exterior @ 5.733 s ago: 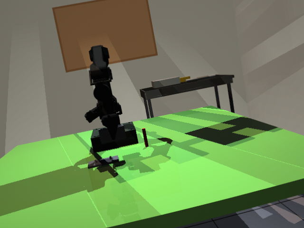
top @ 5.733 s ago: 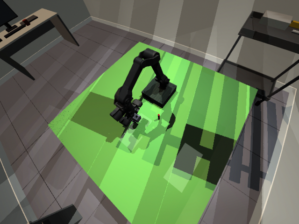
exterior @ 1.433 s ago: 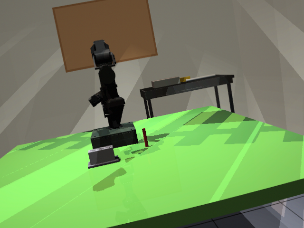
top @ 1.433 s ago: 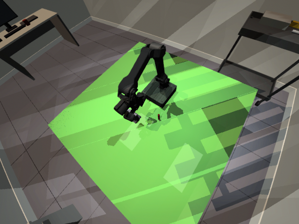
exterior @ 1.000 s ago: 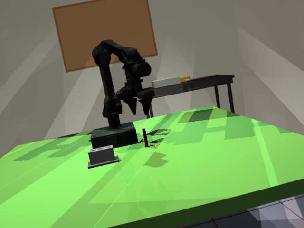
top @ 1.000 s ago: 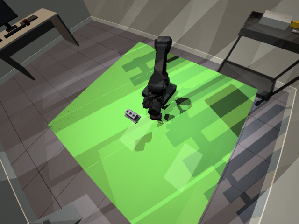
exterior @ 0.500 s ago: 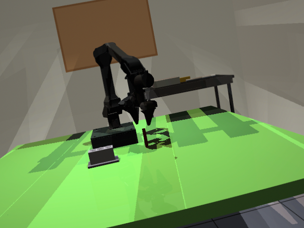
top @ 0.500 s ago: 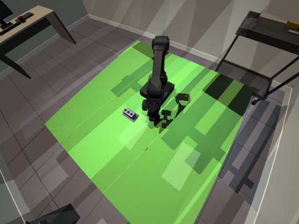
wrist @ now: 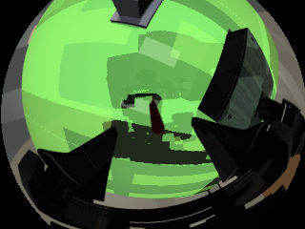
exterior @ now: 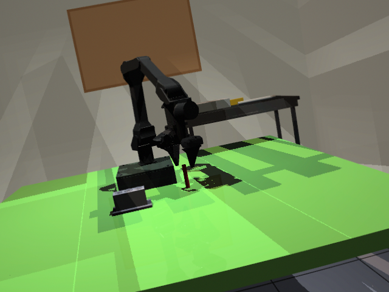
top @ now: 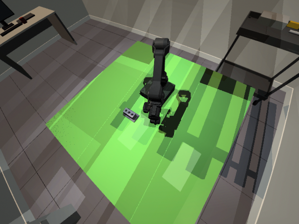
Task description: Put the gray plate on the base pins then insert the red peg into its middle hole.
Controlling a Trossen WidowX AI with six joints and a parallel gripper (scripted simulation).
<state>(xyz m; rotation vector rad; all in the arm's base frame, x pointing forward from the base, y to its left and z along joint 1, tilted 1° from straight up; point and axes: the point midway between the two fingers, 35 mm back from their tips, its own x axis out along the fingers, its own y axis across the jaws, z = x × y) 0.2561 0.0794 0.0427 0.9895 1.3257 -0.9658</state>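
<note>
Now: gripper tip 3 cm above the red peg. Round my gripper tip: gray plate (20 cm to the right, 7 cm ahead, 3 cm below).
</note>
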